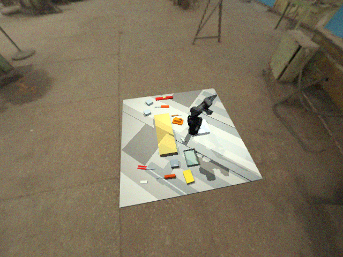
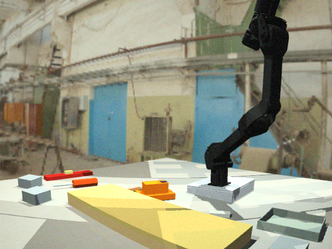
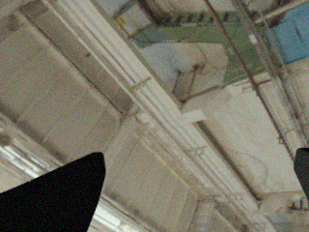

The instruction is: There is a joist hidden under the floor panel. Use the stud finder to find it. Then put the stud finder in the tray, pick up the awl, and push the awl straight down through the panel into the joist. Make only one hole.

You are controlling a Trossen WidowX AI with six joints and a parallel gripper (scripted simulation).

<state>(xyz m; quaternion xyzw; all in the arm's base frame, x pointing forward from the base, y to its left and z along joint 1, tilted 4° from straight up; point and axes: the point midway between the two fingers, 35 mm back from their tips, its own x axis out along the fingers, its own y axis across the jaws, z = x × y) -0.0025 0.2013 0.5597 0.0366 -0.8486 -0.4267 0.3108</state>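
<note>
My gripper tip is 58 cm above the orange stud finder, 26 cm to the left of it and 21 cm short of it. From my gripper tip the other things lie so: yellow block 61 cm below, 38 cm to the left, 20 cm ahead; awl 62 cm below, 37 cm to the right, 22 cm ahead; grey tray 61 cm below, 19 cm to the left, 14 cm ahead.
</note>
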